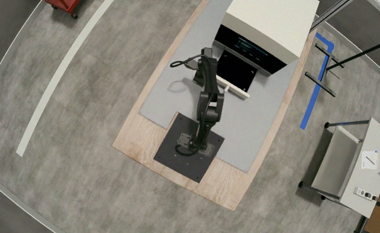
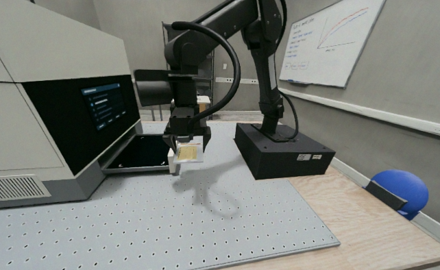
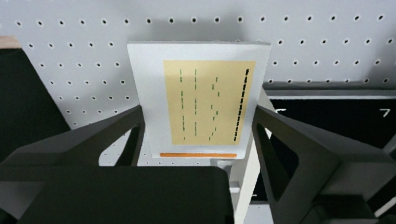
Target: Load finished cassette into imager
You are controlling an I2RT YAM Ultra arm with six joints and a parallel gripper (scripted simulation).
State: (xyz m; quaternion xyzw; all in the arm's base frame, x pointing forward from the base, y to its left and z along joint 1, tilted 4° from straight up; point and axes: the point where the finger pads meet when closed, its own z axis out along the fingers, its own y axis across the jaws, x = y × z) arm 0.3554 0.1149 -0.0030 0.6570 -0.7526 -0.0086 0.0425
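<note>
My hand is 180 mm to the left of the drawer, 160 mm short of it and 70 mm above it. From my hand the other things lie so: finished cassette right at my hand.
</note>
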